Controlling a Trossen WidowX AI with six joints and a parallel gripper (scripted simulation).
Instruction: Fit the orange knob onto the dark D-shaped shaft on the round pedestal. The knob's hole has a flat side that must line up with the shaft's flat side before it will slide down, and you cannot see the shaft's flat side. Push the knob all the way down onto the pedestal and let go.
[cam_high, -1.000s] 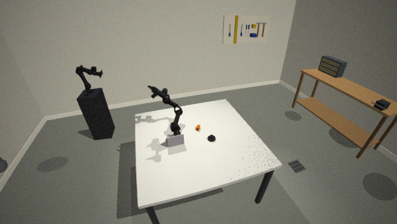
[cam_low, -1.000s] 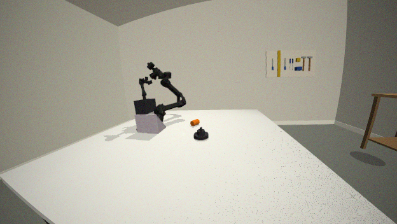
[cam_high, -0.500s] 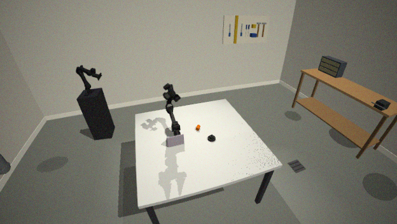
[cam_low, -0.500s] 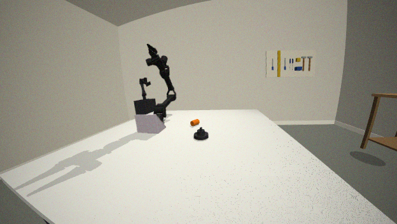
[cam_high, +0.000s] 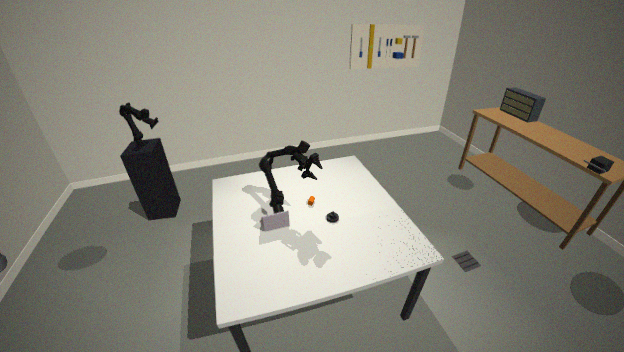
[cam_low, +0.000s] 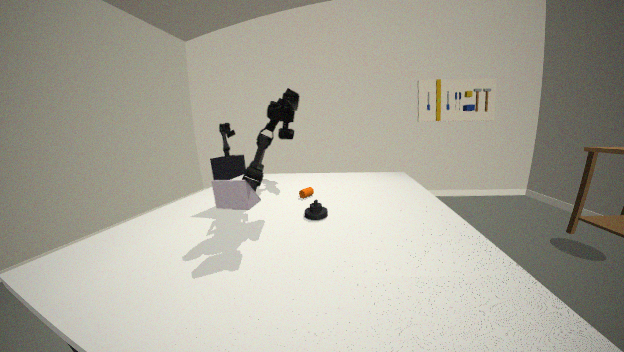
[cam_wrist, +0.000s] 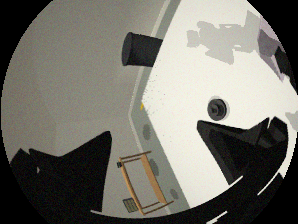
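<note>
The orange knob is 30 mm behind my gripper tip, 150 mm to the left of it and 320 mm below it. Also, from my gripper tip: dark round pedestal: 80 mm ahead, 50 mm to the right, 310 mm below.
</note>
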